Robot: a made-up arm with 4 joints. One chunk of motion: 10 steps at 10 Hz.
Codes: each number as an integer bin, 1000 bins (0 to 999) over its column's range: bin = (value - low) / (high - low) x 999, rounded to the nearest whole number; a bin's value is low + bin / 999 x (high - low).
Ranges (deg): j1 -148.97..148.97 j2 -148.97..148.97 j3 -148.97..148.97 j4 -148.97..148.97
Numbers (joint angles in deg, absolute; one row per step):
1: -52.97 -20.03 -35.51 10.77
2: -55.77 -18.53 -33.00 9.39
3: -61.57 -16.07 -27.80 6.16
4: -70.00 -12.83 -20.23 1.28
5: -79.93 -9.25 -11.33 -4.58
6: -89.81 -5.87 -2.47 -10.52
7: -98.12 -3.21 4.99 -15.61
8: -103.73 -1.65 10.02 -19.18
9: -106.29 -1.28 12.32 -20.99
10: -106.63 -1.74 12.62 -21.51
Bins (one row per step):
1: 322 432 380 536
2: 313 437 389 531
3: 293 446 406 520
4: 265 456 432 504
5: 231 468 462 484
6: 198 480 491 464
7: 171 489 516 447
8: 152 494 533 435
9: 143 495 541 429
10: 142 494 542 427

